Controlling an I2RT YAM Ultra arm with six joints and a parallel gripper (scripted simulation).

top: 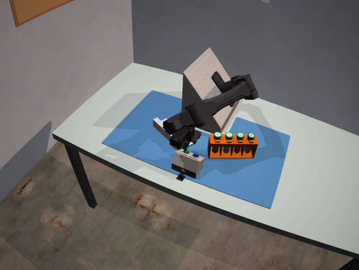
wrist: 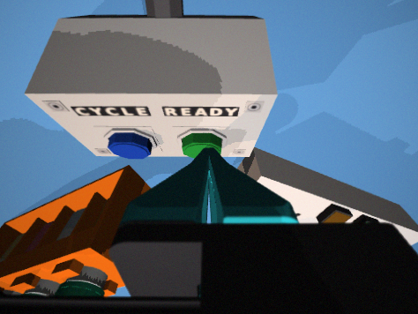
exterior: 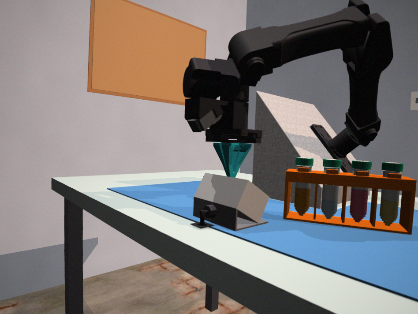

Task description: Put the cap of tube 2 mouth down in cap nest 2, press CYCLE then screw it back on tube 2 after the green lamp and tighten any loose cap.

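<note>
My hand is 3 cm to the right of the key desk, 3 cm above it and 2 cm short of it. From my hand the other things lie so: cap 3: 15 cm to the left, 13 cm behind, 3 cm above; then cap 4: 10 cm to the left, 10 cm behind, 3 cm above; then cap 2: 20 cm to the left, 15 cm behind, 3 cm above.
</note>
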